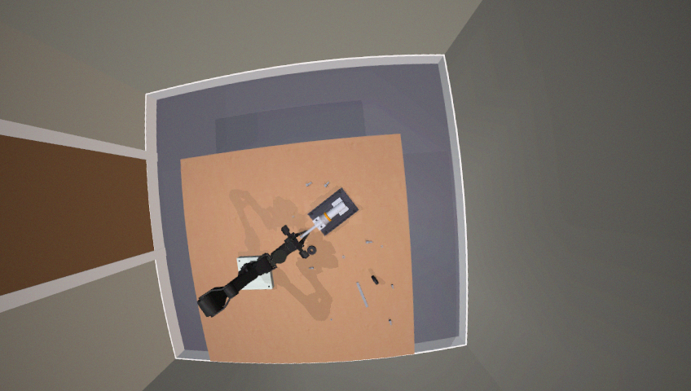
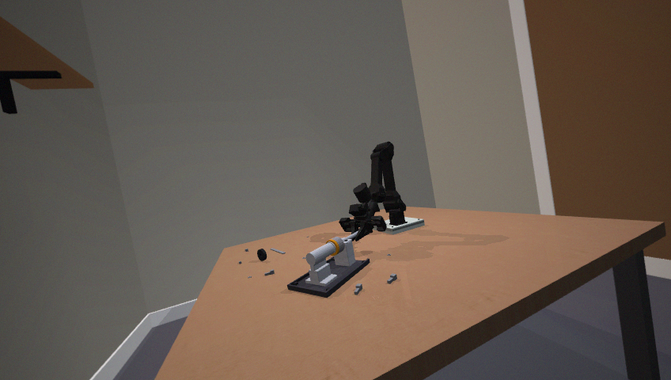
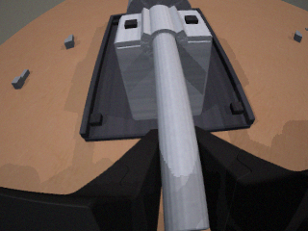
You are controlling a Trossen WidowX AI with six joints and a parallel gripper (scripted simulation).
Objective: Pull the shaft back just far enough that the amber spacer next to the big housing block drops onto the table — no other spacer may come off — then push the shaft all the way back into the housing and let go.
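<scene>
The grey steel shaft lies 50 mm ahead of my gripper tip, 30 mm to the left of it and 20 mm above it. Round my gripper tip: black disc (320 mm ahead, 300 mm to the right, 40 mm below); amber spacer (110 mm ahead, 70 mm to the left, 20 mm above); thin grey strip (390 mm to the right, 250 mm ahead, 60 mm below).
</scene>
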